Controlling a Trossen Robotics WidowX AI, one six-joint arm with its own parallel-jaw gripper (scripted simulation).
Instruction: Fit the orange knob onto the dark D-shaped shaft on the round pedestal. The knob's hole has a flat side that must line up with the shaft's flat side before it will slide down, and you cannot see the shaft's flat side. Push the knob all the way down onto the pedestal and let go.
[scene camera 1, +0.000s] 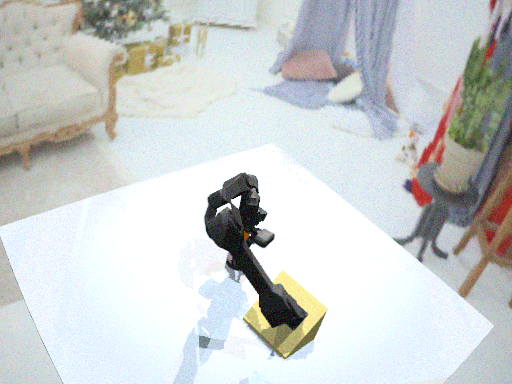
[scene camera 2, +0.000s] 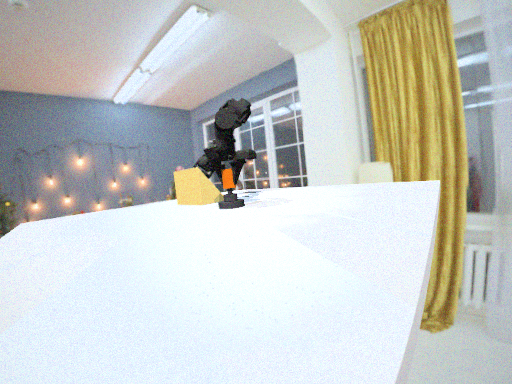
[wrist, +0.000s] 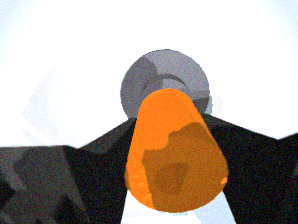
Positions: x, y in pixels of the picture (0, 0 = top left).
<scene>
My gripper (wrist: 168, 122) is 0.11 m from the lens. An orange knob (wrist: 174, 162): 0.09 m from the lens.
</scene>
